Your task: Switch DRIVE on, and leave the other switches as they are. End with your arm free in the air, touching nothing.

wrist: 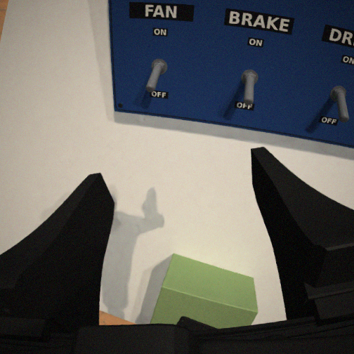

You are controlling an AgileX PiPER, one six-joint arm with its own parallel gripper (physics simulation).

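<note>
The blue switch panel crosses the top of the wrist view, cut off at the top and right. The FAN switch, the BRAKE switch and the DRIVE switch all have grey levers tilted down toward OFF. The DRIVE label is partly cut off by the right edge. My gripper is open, with nothing between its fingertips. In the view it lies below the panel, apart from the levers, with the DRIVE lever up and to the right of the right finger.
A green block stands at the bottom middle, partly hidden by the gripper's body. A pale surface lies around the panel and block, with grey shadows on it. A bit of orange-brown wood shows at the bottom and at the top left corner.
</note>
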